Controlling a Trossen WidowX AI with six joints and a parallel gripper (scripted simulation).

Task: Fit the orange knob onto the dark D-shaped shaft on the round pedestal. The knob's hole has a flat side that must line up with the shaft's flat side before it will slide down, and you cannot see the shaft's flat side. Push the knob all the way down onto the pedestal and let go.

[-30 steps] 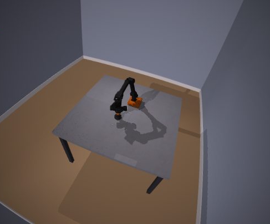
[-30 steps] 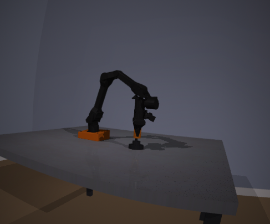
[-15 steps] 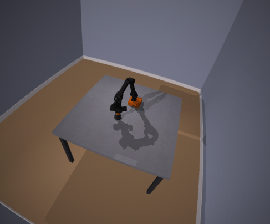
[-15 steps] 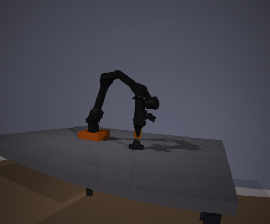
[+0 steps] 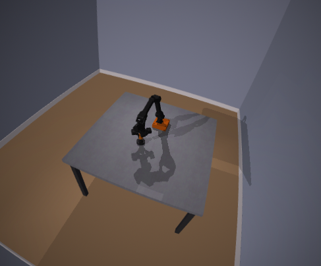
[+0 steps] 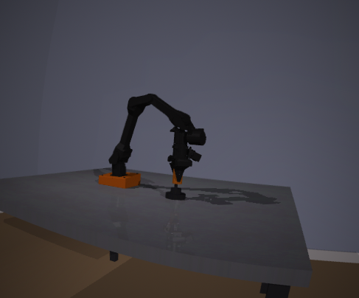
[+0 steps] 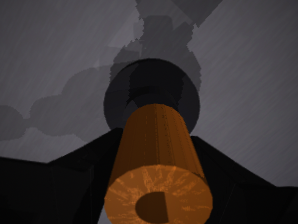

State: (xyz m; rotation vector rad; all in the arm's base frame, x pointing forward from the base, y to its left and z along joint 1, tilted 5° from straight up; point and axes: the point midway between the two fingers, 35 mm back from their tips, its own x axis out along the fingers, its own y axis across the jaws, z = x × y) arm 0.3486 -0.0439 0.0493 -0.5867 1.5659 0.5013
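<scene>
Now: gripper tip 4 cm above the dark round pedestal. From my gripper tip the other things lie so: orange knob 2 cm above.
</scene>
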